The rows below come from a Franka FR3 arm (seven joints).
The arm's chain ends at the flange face. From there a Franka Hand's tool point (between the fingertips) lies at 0.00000 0.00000 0.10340 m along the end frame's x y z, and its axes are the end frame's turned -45 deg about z.
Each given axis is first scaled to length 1.
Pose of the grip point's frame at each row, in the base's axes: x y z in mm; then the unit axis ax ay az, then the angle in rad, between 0 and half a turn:
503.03, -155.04, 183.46, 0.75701, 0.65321, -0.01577, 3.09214
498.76, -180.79, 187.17, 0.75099, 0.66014, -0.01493, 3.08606
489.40, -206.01, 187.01, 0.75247, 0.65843, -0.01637, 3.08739
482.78, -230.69, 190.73, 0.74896, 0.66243, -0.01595, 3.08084
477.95, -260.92, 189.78, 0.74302, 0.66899, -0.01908, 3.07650
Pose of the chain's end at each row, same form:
502.16, -149.04, 286.68, 0.94947, 0.31383, -0.00511, 3.08383
497.29, -174.44, 290.36, 0.94655, 0.32253, -0.00317, 3.07886
488.26, -199.57, 290.20, 0.94727, 0.32039, -0.00475, 3.07899
481.09, -223.81, 293.89, 0.94556, 0.32543, -0.00311, 3.07326
476.38, -253.29, 292.89, 0.94264, 0.33378, -0.00517, 3.06685

